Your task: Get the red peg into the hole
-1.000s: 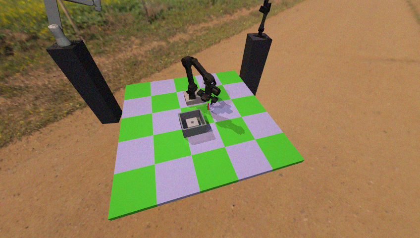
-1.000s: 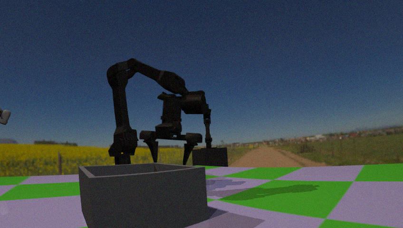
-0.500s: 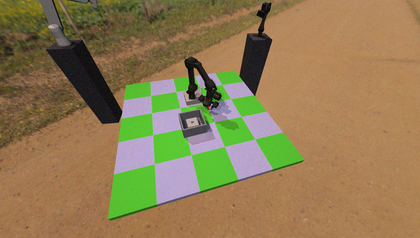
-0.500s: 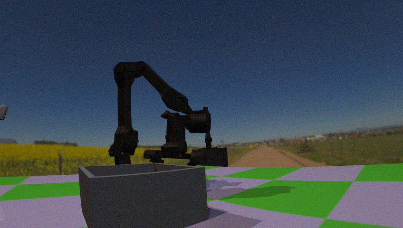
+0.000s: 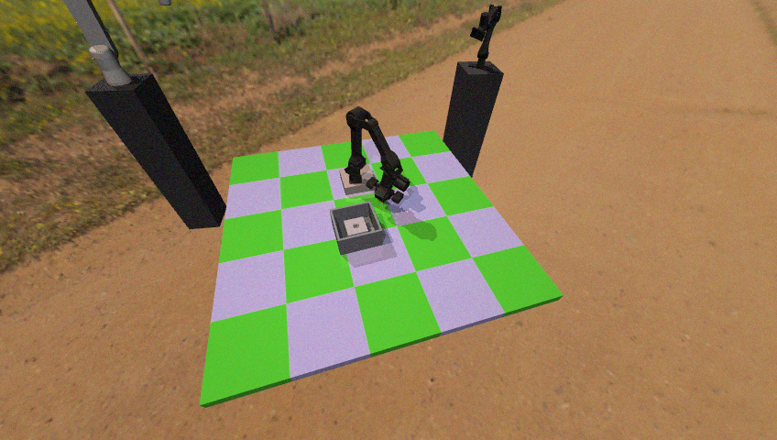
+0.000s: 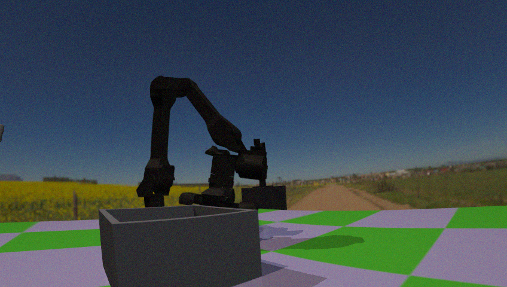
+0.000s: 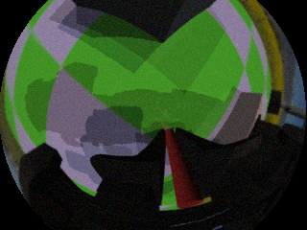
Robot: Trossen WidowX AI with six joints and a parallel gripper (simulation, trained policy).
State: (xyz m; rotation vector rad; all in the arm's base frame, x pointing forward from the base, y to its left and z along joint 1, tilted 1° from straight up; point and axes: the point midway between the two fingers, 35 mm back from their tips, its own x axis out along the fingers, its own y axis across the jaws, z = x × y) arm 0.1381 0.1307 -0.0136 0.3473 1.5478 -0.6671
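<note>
Right now my gripper tip is 20 cm short of the pale plate, 14 cm to the left of it and 4 cm below it. From my gripper tip the other things lie so: dark grey box: 20 cm ahead, 14 cm to the right, 2 cm above; then red peg: 4 cm above, 1 cm to the left.
</note>
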